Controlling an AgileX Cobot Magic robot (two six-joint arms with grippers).
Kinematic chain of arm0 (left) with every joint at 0, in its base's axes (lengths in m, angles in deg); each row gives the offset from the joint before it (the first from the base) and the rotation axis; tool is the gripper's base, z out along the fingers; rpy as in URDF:
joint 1: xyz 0 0 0.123 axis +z
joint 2: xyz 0 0 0 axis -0.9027 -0.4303 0
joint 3: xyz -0.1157 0.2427 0.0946 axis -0.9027 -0.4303 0
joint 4: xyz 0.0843 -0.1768 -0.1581 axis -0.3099 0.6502 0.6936
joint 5: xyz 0 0 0 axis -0.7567 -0.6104 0.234
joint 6: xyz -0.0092 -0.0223 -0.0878 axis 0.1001 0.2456 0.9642
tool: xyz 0 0 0 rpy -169.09 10.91 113.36
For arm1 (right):
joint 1: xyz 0 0 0.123 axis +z
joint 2: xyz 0 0 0 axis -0.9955 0.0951 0
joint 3: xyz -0.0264 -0.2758 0.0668 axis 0.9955 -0.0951 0
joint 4: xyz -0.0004 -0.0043 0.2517 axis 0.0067 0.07 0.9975
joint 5: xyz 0 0 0 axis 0.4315 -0.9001 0.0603
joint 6: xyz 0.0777 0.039 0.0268 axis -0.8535 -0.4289 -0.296
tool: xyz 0 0 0 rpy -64.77 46.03 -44.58
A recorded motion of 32 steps. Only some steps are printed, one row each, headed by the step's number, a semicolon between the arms.
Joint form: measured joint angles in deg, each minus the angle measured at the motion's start. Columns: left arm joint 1, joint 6, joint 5, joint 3, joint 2, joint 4; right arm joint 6, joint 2, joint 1, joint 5, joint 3, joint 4.
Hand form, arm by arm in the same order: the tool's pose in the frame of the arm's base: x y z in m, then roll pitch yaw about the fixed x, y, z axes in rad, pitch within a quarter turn. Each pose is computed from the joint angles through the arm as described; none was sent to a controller.
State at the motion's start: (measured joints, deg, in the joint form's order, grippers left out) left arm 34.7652 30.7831 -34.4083 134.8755 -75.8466 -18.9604; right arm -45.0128 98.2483 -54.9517 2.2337 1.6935 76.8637
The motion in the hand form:
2: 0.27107 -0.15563 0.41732 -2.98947 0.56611 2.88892; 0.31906 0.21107 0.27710 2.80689 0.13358 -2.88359
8: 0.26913 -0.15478 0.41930 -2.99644 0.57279 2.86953; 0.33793 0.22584 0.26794 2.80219 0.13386 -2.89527
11: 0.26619 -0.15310 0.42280 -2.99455 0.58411 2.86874; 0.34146 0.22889 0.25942 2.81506 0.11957 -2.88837
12: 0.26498 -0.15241 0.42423 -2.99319 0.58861 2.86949; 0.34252 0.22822 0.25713 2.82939 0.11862 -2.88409
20: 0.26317 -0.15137 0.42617 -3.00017 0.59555 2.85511; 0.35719 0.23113 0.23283 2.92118 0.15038 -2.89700
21: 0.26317 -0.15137 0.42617 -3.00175 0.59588 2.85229; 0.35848 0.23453 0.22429 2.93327 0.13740 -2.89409
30: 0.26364 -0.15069 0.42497 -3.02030 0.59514 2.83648; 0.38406 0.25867 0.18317 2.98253 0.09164 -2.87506
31: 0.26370 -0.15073 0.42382 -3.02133 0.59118 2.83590; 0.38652 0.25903 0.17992 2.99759 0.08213 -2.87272
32: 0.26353 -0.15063 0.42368 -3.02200 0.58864 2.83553; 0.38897 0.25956 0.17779 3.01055 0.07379 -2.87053
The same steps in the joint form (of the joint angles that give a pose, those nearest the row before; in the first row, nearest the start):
2: 0.00 -0.61 -0.12 0.00 -0.02 0.39; -1.05 1.42 0.00 0.00 1.84 0.00
8: 0.00 -1.64 -0.22 0.00 0.36 0.55; -2.25 6.59 0.50 0.00 7.44 0.00
11: 0.00 -1.76 -0.22 0.00 1.01 0.55; -2.26 8.11 0.72 0.00 7.97 -0.49
12: 0.00 -1.76 -0.22 0.00 1.28 0.55; -2.26 8.38 0.71 0.00 7.97 -1.27
20: 0.00 -2.50 -0.30 0.00 1.66 0.55; -4.73 11.91 1.27 3.97 8.47 -7.21
21: 0.00 -2.63 -0.30 0.00 1.66 0.55; -5.18 13.14 1.67 4.21 8.62 -7.75
30: 0.00 -3.20 -0.30 -0.24 1.66 0.00; -6.66 23.92 2.97 2.27 18.20 -10.06
31: 0.00 -3.20 -0.30 -0.47 1.66 0.00; -6.92 24.90 2.97 1.39 19.31 -10.81
32: 0.00 -3.20 -0.45 -0.47 1.66 0.00; -7.15 25.83 2.97 0.39 20.57 -11.46

